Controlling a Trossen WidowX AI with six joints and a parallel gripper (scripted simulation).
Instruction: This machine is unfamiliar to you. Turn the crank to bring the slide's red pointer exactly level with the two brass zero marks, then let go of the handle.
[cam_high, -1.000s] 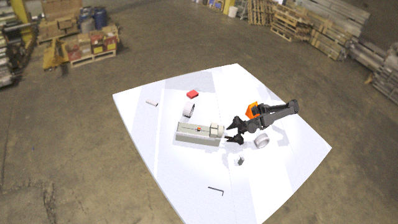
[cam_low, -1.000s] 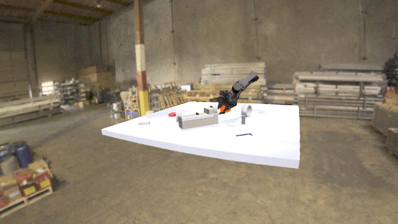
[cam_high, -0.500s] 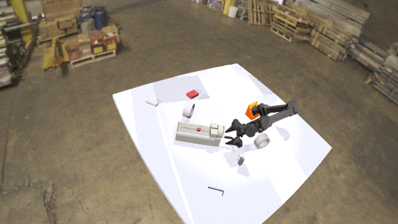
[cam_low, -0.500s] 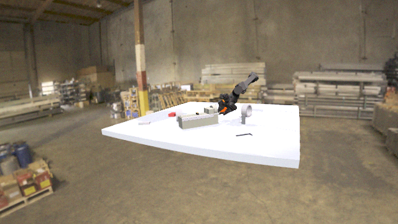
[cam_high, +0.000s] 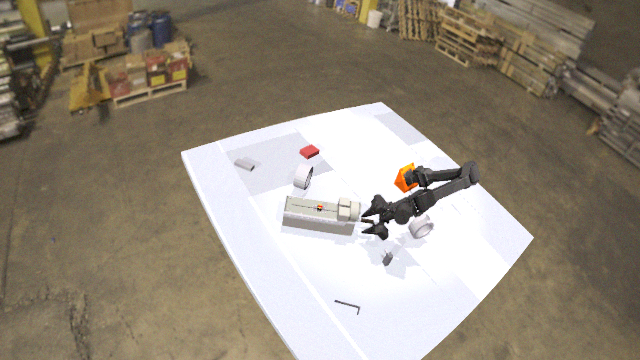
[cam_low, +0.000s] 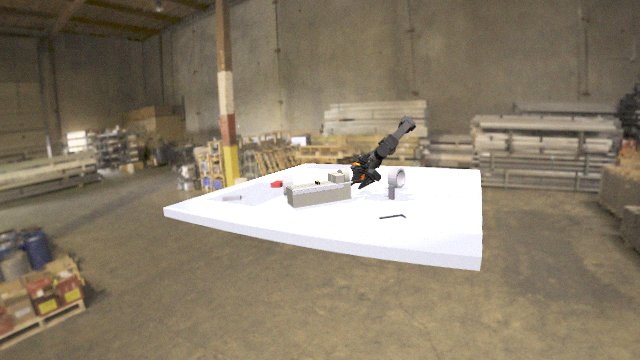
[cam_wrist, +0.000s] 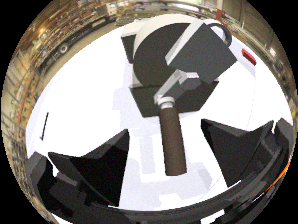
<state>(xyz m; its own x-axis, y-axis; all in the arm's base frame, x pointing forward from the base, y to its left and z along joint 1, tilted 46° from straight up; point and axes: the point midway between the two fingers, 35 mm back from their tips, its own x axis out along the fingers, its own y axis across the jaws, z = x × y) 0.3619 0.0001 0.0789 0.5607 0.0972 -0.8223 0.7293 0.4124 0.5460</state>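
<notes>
Right now the dark crank handle is 10 mm behind my gripper tip, 10 mm to the left of it and 20 mm above it. Round my gripper tip: hex key: 260 mm ahead, 220 mm to the left, 40 mm below; then red pointer: 100 mm ahead, 130 mm to the right, 40 mm above; then small clip: 30 mm ahead, 160 mm to the left, 10 mm below.
</notes>
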